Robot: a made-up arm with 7 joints.
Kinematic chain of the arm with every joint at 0, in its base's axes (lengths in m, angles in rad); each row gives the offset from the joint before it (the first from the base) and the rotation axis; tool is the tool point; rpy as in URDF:
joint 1: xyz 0 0 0.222 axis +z
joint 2: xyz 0 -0.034 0.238 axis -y
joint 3: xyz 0 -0.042 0.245 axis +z
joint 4: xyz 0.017 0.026 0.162 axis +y
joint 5: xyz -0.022 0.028 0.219 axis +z
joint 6: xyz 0 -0.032 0.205 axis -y
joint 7: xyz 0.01 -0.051 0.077 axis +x
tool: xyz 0 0 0 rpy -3.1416 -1.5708 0
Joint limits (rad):
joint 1: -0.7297..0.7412
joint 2: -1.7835..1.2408
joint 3: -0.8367..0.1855
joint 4: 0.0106..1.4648
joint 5: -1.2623..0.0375
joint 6: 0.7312..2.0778
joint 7: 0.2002..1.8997
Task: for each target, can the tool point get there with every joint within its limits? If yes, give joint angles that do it. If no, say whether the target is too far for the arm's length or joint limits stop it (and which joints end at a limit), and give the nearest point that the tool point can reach.
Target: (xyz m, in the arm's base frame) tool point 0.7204 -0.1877 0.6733
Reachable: yes | joints -0.1564 -0.7203 -0.0790 1.3113 -0.6745 1.4076 1.7249
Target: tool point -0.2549 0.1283 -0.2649
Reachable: no: joint limits stop it (at a limit: joint 1, joint 2, joint 3, joint 4, joint 5, joint 6) | nearest point 0.3089 0.2629 -0.1317 | short by 0.595 m
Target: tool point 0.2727 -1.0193 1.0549
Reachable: no: too far | nearest point 0.2668 -0.7045 0.9105 | short by 0.346 m
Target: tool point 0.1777 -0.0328 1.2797
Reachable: yes | joints 0.2733 0.2566 0.0184 0.9897 -0.2884 0.8952 1.3524
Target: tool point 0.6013 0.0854 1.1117
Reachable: yes | joints 0.3505 -0.5808 -0.2698 0.4883 -0.2466 1.0534 0.6218
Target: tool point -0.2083 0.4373 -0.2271
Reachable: no: joint limits stop it (at a limit: joint 1, joint 2, joint 3, joint 4, joint 5) | nearest point 0.2808 0.3824 -0.1084 | short by 0.506 m
